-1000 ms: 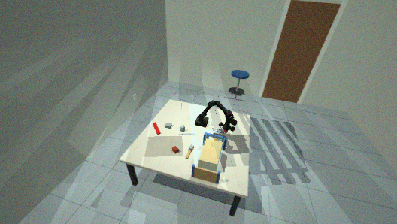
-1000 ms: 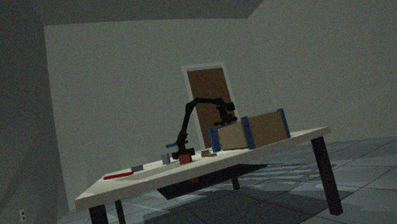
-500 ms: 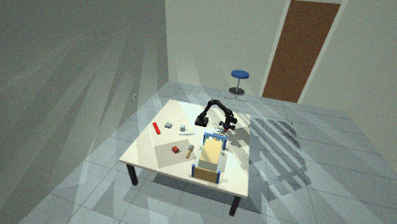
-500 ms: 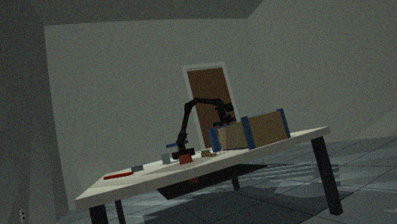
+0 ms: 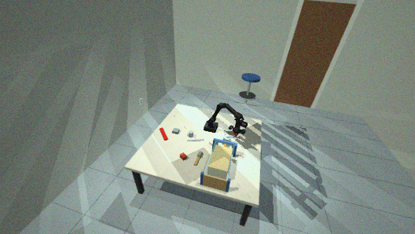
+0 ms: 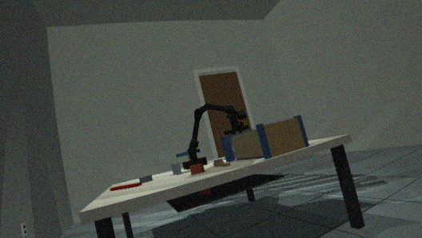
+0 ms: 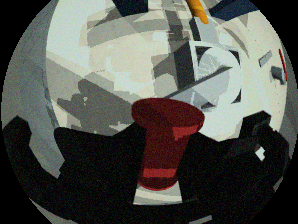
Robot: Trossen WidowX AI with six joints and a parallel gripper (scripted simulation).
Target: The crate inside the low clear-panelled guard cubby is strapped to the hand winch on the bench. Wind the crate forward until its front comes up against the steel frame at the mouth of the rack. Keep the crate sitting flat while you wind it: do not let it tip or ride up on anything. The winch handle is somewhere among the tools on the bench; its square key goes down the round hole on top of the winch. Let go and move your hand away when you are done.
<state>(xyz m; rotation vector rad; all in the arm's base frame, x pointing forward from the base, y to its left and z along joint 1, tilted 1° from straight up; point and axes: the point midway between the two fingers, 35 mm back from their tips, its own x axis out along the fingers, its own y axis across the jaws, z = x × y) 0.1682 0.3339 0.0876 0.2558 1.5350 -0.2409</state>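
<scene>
Now: the winch handle 4 cm to the right of my gripper tip, 1 cm below it and 1 cm ahead of it. Also, from my gripper tip: winch 10 cm to the right, 8 cm below, 1 cm ahead; red knob 2 cm above; blue frame 19 cm ahead, 11 cm to the right, 1 cm below.
</scene>
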